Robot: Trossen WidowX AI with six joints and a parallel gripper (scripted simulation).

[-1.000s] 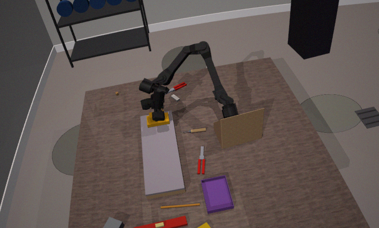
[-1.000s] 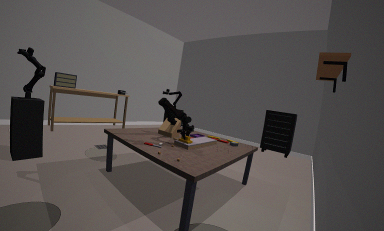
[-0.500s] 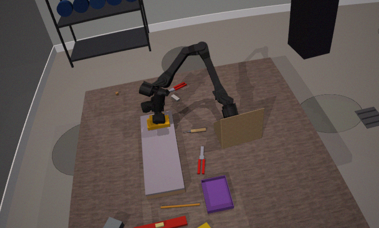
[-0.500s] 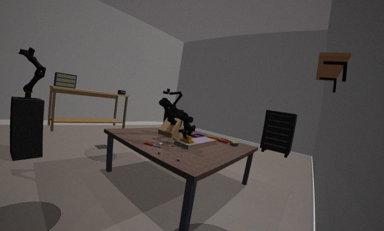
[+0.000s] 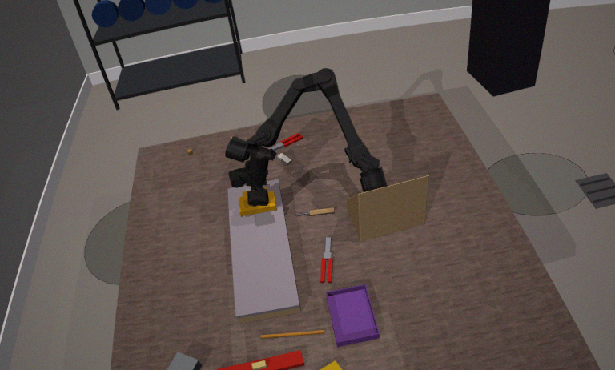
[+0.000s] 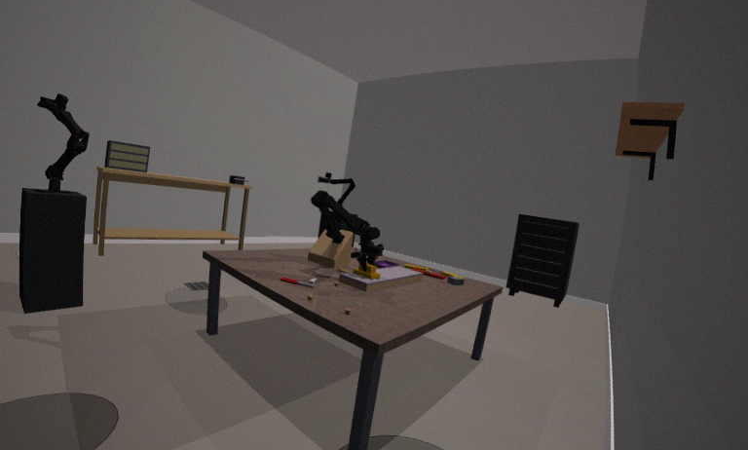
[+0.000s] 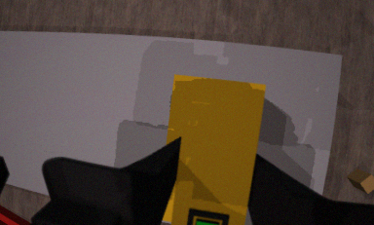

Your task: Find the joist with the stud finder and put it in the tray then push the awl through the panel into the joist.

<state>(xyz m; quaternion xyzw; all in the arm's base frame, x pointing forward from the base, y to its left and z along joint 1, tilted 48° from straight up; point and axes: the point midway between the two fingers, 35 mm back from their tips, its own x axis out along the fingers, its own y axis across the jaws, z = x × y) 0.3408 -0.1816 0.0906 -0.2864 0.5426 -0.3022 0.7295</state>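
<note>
Now: gripper tip 4 cm past the small light, 3 cm below it and 1 cm to the right of it. The rest, counted from my gripper tip: white block: 23 cm to the right, 15 cm behind, 6 cm below; awl: 17 cm behind, 7 cm to the left, 6 cm below; yellow stud finder: 2 cm behind, 2 cm above.
</note>
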